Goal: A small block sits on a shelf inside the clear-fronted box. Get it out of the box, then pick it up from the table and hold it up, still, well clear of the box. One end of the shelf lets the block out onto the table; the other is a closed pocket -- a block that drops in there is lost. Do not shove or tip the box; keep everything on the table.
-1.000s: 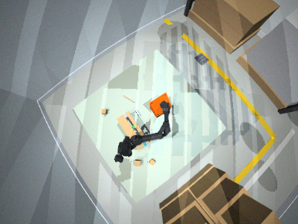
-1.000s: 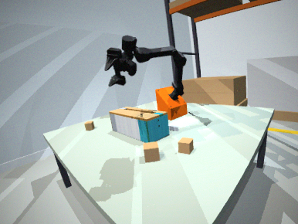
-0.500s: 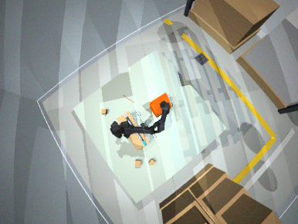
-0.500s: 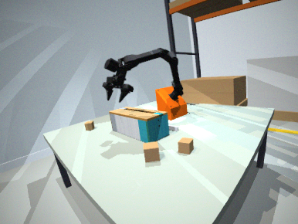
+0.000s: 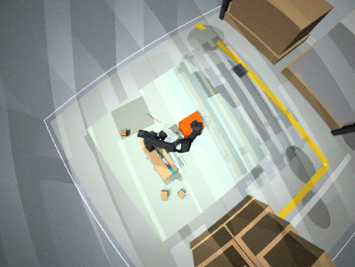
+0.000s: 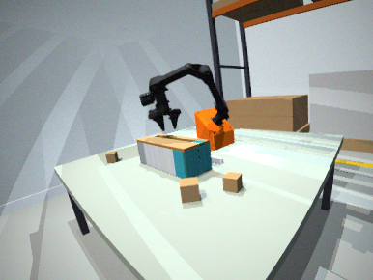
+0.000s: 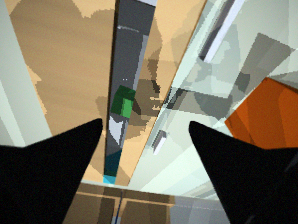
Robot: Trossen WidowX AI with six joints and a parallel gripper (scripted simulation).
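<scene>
Right now the green block is 70 mm below my gripper tip, 30 mm to the left of it and 30 mm ahead of it. From my gripper tip the other things lie so: thin stick (270 mm to the right, 160 mm below, 100 mm behind); then box (100 mm below, 60 mm to the left, 20 mm ahead).
</scene>
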